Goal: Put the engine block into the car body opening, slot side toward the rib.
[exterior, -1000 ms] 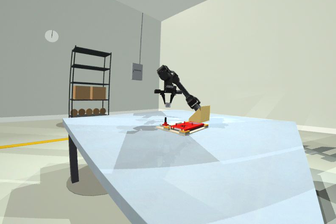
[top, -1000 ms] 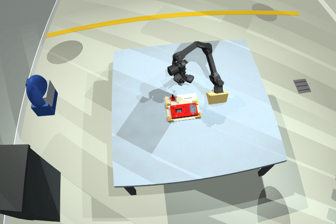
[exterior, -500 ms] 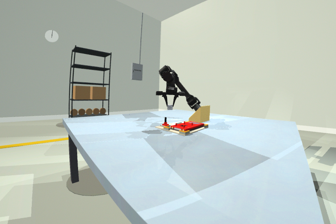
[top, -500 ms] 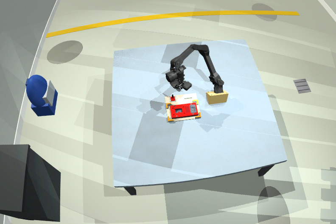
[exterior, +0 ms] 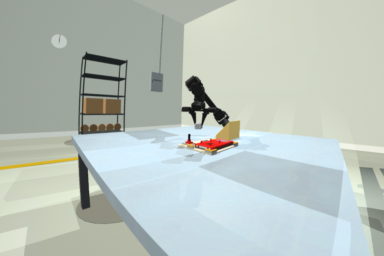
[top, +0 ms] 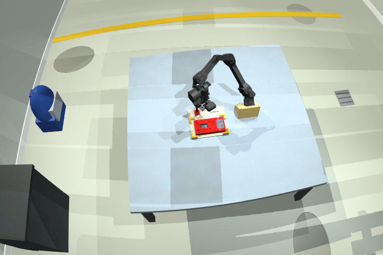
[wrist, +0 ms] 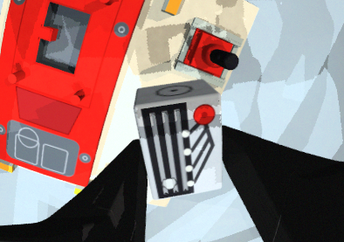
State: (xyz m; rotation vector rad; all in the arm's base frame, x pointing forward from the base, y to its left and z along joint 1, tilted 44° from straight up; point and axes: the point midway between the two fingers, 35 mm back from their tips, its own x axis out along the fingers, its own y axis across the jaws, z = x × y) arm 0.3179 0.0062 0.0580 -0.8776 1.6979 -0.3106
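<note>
My gripper tip is now 1 cm past the beige fixture plate, 7 cm to the right of it and 10 cm above it. Also, from my gripper tip: grey engine block (1 cm below).
</note>
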